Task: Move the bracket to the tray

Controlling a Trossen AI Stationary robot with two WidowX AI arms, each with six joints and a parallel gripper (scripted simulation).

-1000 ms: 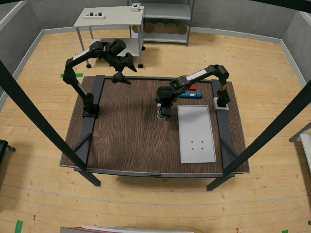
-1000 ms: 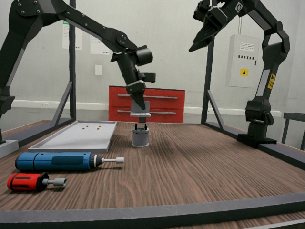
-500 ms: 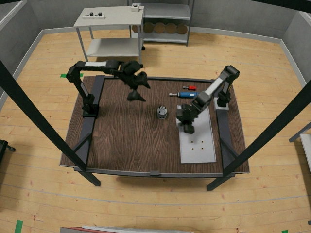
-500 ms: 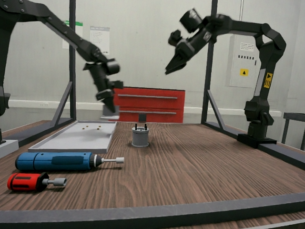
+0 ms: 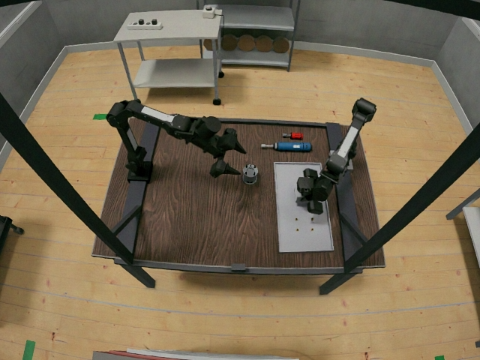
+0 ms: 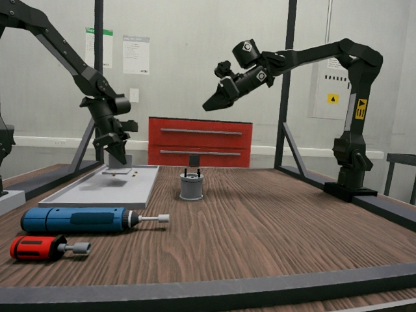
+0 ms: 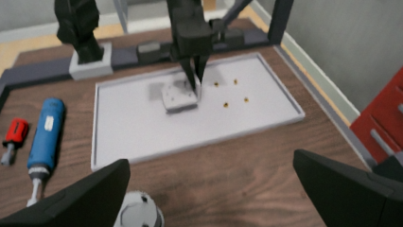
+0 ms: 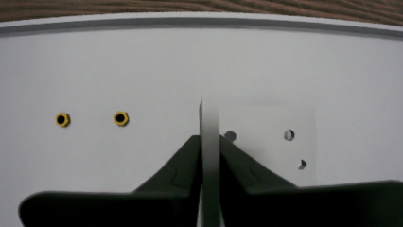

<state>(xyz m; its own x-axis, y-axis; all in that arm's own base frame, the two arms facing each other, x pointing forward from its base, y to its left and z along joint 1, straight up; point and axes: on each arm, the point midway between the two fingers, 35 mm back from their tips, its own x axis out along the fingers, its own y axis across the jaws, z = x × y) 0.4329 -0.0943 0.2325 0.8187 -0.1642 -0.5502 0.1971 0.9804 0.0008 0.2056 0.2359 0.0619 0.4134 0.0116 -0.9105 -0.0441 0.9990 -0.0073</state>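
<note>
Now: the grey tray 10 mm ahead of my right hand and 80 mm below it. Round my right hand: grey bracket (30 mm ahead, 40 mm below); then grey joint module (160 mm ahead, 210 mm to the left, 60 mm below); then red screwdriver (370 mm ahead, 20 mm to the right, 80 mm below).
</note>
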